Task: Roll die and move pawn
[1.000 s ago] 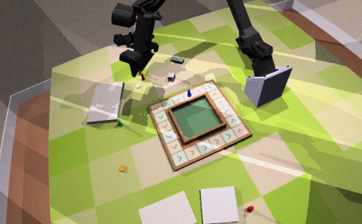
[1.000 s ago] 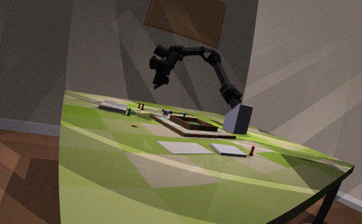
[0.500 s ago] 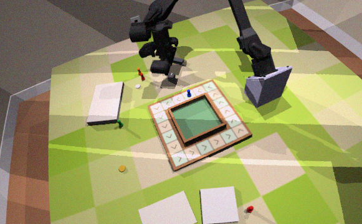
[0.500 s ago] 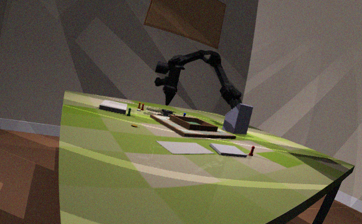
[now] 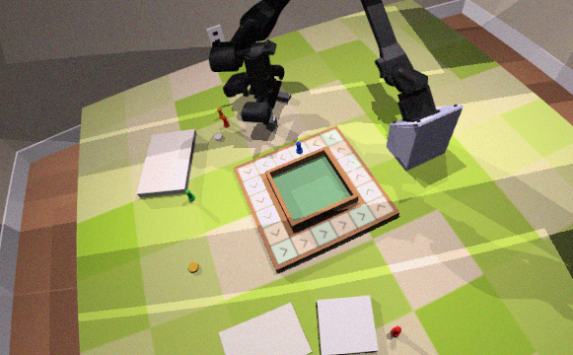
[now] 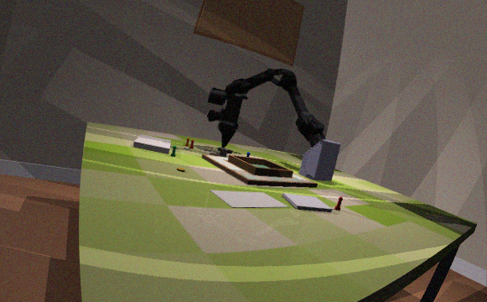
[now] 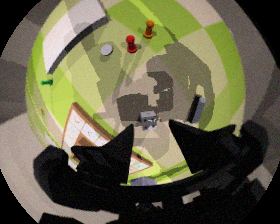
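Now: gripper tip 20 mm above the white die. Round my gripper tip: green dice tray: 30 mm behind, 240 mm to the left, 30 mm below; then blue pawn: 40 mm behind, 130 mm to the left, 10 mm below; then white disc: 150 mm ahead, 10 mm to the right, 30 mm below.
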